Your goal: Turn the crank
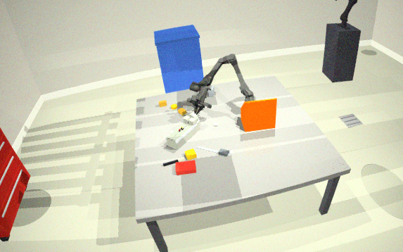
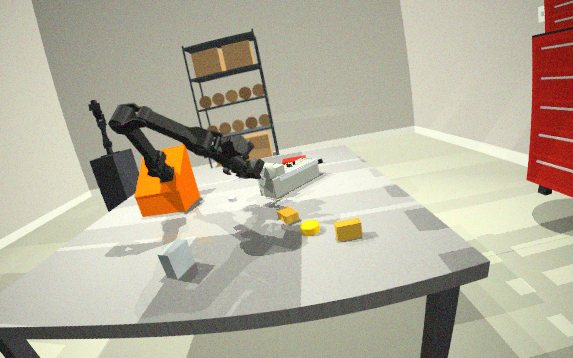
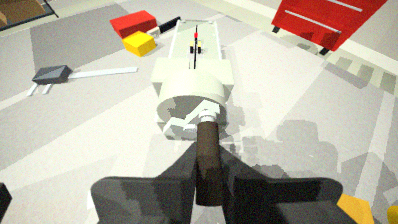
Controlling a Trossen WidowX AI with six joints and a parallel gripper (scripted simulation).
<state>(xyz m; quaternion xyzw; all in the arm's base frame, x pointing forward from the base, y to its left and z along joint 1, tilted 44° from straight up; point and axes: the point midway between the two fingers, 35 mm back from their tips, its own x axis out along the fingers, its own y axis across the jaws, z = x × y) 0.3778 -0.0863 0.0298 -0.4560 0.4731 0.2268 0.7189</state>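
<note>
Right now the dark brown crank handle is 10 mm behind my gripper tip, 10 mm to the right of it and 30 mm above it. Round my gripper tip: yellow block 60 mm ahead, 330 mm to the left, 80 mm below; then grey cube 160 mm behind, 390 mm to the right, 60 mm below; then red pointer 120 mm ahead, 160 mm to the left, 10 mm below.
</note>
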